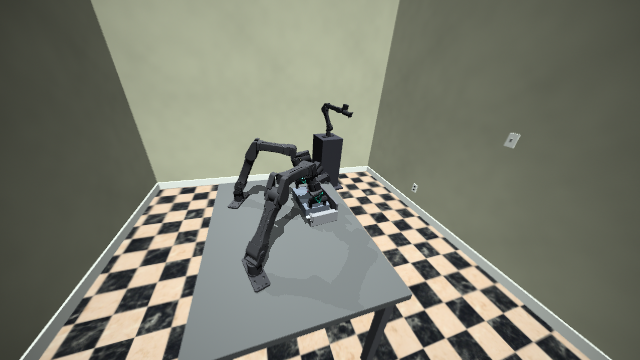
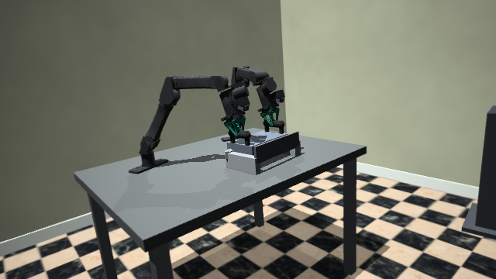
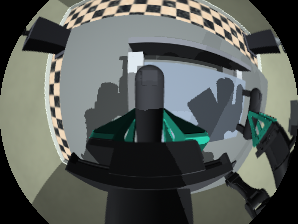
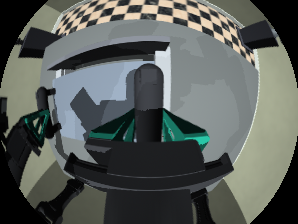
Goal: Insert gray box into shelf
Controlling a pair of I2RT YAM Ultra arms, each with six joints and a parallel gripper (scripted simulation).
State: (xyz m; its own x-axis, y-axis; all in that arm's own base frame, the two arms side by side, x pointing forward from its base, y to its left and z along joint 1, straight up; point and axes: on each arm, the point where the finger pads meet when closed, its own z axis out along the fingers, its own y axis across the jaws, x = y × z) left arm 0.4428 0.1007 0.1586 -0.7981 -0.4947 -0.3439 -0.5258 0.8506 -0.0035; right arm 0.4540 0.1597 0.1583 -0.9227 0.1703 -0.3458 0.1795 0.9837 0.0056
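Now: the gray box 120 mm to the left of my right hand and 50 mm below it. Also, from my right hand: dark back plate: 120 mm ahead, 120 mm to the left, 70 mm below.
Right now my left hand is 12 cm to the left of the gray box and 5 cm above it. The rest, counted from my left hand: dark back plate 13 cm to the right, 12 cm ahead, 7 cm below.
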